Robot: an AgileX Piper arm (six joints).
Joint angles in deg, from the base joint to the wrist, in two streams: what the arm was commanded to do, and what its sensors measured. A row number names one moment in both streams.
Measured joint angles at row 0:
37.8 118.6 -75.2 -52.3 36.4 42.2
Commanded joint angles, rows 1 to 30:
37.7 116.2 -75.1 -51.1 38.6 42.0
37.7 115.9 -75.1 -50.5 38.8 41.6
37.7 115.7 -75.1 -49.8 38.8 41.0
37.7 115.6 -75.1 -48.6 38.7 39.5
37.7 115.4 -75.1 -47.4 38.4 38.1
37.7 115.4 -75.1 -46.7 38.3 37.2
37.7 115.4 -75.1 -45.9 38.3 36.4
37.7 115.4 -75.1 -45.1 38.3 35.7
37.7 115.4 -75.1 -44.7 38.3 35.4
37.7 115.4 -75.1 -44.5 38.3 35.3
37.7 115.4 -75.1 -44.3 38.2 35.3
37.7 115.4 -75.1 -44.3 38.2 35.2
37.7 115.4 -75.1 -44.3 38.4 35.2
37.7 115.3 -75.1 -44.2 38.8 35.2
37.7 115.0 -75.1 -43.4 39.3 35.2
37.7 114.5 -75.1 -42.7 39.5 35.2
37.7 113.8 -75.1 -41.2 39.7 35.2
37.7 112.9 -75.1 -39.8 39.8 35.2
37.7 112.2 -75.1 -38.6 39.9 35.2
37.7 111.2 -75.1 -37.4 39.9 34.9
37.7 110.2 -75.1 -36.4 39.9 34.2
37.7 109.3 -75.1 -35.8 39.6 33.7
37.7 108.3 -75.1 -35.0 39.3 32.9
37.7 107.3 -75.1 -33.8 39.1 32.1
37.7 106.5 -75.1 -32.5 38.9 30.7
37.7 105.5 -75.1 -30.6 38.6 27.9
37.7 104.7 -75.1 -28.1 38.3 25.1
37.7 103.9 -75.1 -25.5 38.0 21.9
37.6 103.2 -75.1 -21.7 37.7 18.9
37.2 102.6 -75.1 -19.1 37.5 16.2
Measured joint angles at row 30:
37.8 105.3 -75.2 -28.2 38.6 25.8
